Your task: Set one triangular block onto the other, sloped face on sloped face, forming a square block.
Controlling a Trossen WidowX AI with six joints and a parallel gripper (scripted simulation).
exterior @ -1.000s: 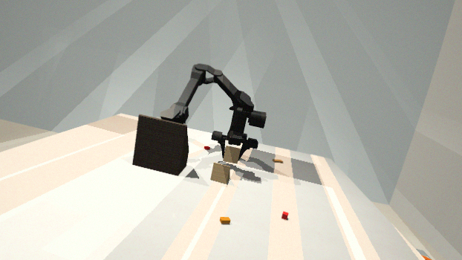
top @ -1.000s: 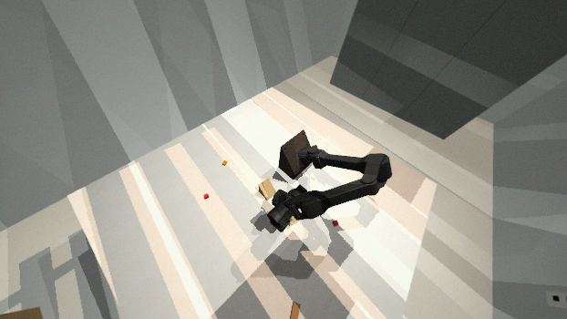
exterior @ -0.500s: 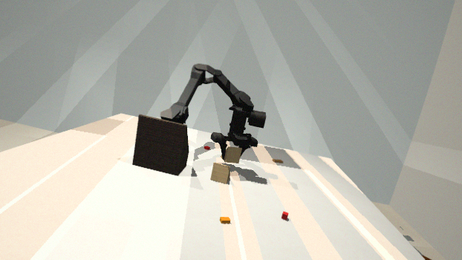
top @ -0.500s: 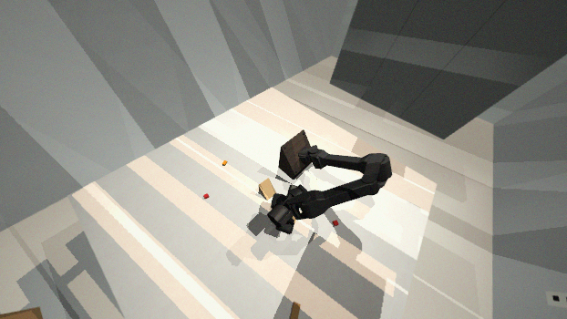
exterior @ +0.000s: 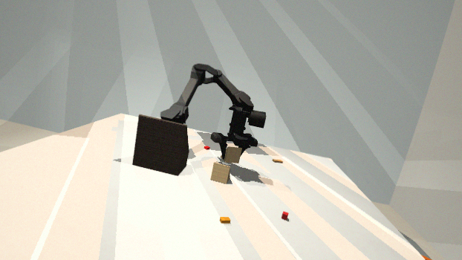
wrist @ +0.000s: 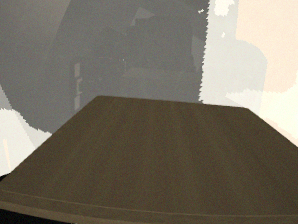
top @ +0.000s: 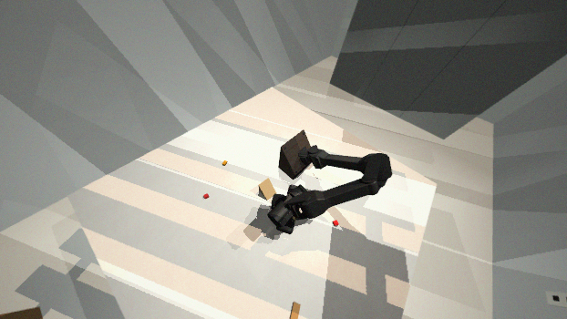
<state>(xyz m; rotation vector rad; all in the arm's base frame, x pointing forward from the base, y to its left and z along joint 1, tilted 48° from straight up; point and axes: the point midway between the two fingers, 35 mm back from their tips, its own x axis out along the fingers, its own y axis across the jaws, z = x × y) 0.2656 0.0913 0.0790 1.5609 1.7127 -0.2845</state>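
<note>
Right now my gripper tip is 10 mm to the left of the tan triangular block and 10 mm below it. The rest, counted from my gripper tip: brown piece 230 mm ahead, 230 mm to the left, 30 mm below.
</note>
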